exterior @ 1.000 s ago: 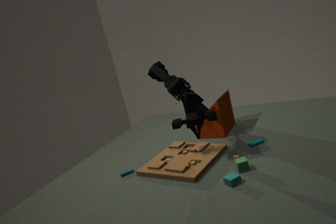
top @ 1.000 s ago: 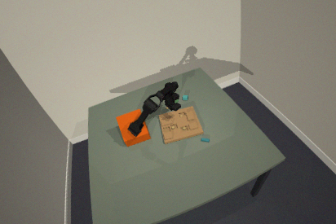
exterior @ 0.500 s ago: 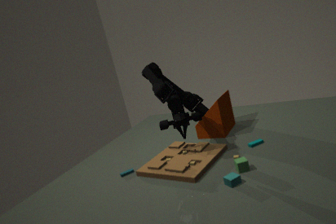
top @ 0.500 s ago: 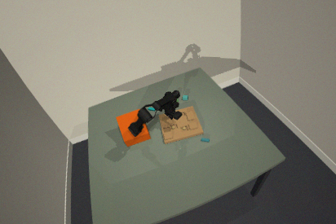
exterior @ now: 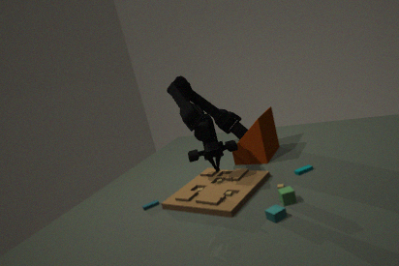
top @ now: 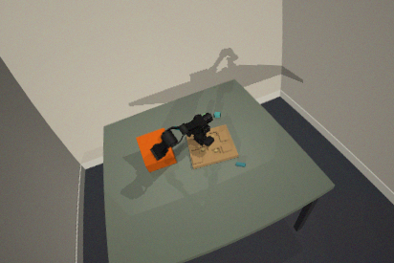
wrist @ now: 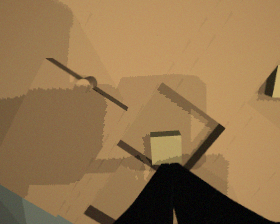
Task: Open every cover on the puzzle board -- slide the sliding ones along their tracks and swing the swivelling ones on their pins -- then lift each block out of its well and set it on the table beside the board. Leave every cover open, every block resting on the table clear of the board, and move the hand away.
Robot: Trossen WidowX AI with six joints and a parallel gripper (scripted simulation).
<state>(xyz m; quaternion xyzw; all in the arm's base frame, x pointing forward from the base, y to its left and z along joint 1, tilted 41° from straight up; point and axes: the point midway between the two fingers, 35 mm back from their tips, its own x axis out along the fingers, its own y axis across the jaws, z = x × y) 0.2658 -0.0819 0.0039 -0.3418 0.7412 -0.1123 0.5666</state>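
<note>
Right now my gripper tip is 50 mm short of the tan puzzle board, 10 mm to the left of it and 40 mm above it. From my gripper tip the other things lie so: flat teal piece 60 mm behind, 310 mm to the left, 50 mm below; then green cube 160 mm ahead, 270 mm to the left, 40 mm below; then teal cube 250 mm ahead, 240 mm to the left, 40 mm below.
</note>
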